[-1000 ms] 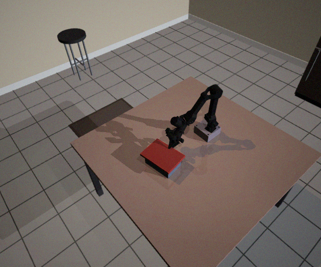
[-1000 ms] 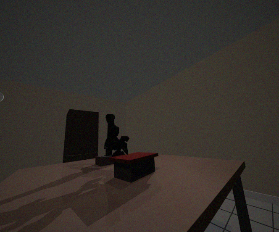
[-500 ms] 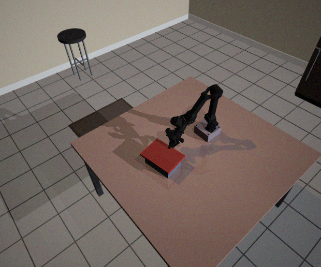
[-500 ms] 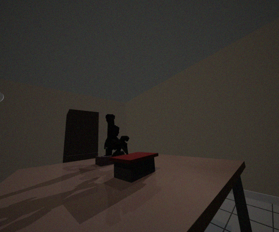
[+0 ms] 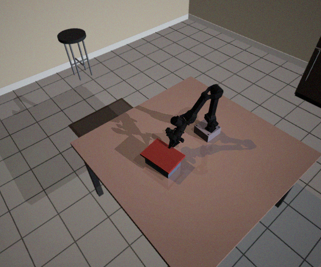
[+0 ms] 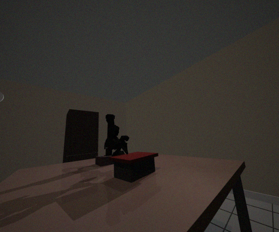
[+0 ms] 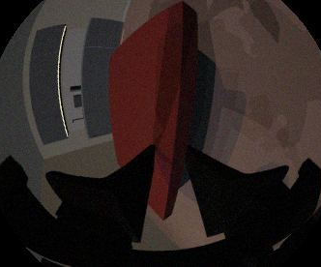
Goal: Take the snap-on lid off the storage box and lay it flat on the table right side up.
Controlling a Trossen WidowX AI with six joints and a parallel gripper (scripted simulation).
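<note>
Now: gripper tip 80 mm short of the red lid. Also, from my gripper tip: storage box (80 mm ahead, 50 mm below).
</note>
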